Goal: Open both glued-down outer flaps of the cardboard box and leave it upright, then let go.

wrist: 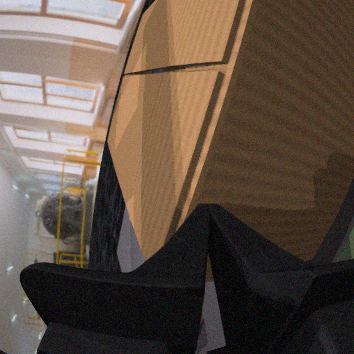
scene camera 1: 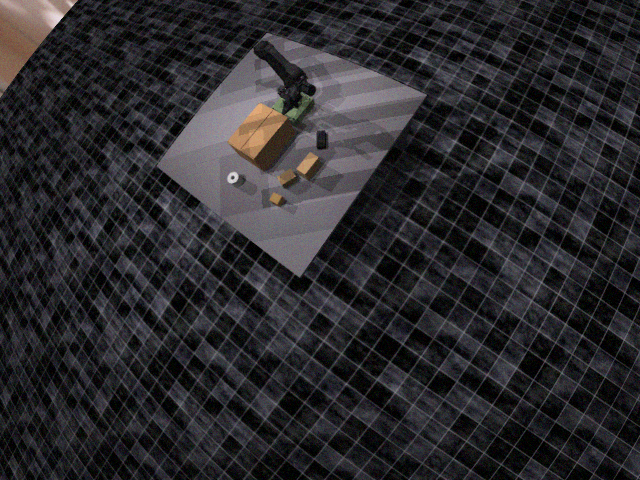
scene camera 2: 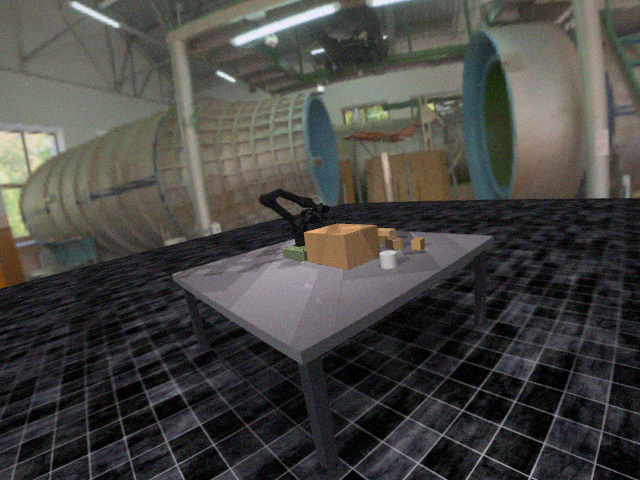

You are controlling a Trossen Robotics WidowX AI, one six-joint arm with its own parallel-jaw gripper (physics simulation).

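Places are measured from the arm's base along level axes (x right, y back, z down), in centimetres.
Where they show: gripper, fingertip midpoint: (wrist: 206,212) (scene camera 1: 282,114); arm's base, link origin: (scene camera 2: 301,244).
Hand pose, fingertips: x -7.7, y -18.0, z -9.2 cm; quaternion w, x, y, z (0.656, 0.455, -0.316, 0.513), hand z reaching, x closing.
Note:
Each offset is from my fingertips to the centre of the thing. "spot": to the spot under its first point. Level surfaces: height alone.
The cardboard box @(dx +6.2, dy -15.1, dz +6.6 cm) (scene camera 1: 275,146) (scene camera 2: 341,250) (wrist: 280,115) stands upright on the table. Its two outer flaps lie shut over the top. One flap @(spot: dx +11.0, dy -14.6, dz -1.1 cm) (scene camera 1: 251,125) (wrist: 192,30) and the other flap (scene camera 1: 267,135) (wrist: 152,130) meet at a thin dark seam. In the wrist view a narrow dark line runs along the flaps' edge beside the near wall. My gripper (wrist: 206,212) is shut and empty. Its tips overlap the lower part of the box's near wall in the wrist view; whether they touch it is unclear. The fingers are too small to make out in the scene views.
The arm's green base (scene camera 1: 301,110) (scene camera 2: 294,252) stands close beside the box. A white roll @(dx +5.9, dy -44.0, dz +11.3 cm) (scene camera 1: 233,178) (scene camera 2: 387,259), a small black object @(dx -22.1, dy +3.4, dz +12.7 cm) (scene camera 1: 321,139), a larger cardboard block @(dx -27.6, dy -14.5, dz +10.4 cm) (scene camera 1: 308,165) and two smaller ones @(dx -20.9, dy -26.4, dz +11.9 cm) (scene camera 1: 286,178) @(dx -23.7, dy -39.6, dz +11.9 cm) (scene camera 1: 277,199) stand on the table @(dz +14.4 cm) (scene camera 1: 299,253) (scene camera 2: 289,315).

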